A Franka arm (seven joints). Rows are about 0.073 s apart.
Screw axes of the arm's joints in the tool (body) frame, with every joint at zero. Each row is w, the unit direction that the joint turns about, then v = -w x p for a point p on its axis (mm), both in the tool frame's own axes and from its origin. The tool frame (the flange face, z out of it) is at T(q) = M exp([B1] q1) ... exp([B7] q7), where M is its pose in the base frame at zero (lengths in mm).
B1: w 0 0 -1 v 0 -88 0
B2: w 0 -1 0 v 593 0 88
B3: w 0 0 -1 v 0 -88 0
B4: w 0 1 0 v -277 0 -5.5
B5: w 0 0 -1 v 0 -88 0
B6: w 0 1 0 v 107 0 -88
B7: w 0 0 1 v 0 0 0
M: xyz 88 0 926 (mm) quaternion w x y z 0 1 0 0
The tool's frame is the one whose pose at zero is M.
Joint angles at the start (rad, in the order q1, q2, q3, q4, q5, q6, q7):
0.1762, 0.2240, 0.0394, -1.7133, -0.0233, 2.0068, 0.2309
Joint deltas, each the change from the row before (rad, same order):
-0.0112, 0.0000, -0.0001, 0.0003, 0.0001, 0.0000, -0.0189
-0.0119, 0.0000, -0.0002, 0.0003, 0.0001, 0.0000, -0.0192
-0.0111, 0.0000, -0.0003, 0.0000, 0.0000, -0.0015, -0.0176
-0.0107, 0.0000, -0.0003, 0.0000, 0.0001, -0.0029, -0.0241
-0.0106, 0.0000, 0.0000, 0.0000, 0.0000, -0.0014, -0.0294
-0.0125, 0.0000, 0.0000, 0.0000, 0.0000, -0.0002, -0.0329
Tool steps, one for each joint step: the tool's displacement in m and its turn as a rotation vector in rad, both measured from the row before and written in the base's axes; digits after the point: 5 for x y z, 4 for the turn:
0.00150, -0.00699, 0.00014, -0.0012, -0.0003, 0.0075
0.00152, -0.00751, 0.00014, -0.0013, -0.0003, 0.0070
0.00116, -0.00713, -0.00014, -0.0016, 0.0014, 0.0061
0.00089, -0.00691, -0.00028, -0.0022, 0.0029, 0.0130
0.00093, -0.00666, -0.00013, -0.0022, 0.0014, 0.0187
0.00115, -0.00783, -0.00002, -0.0022, 0.0003, 0.0203

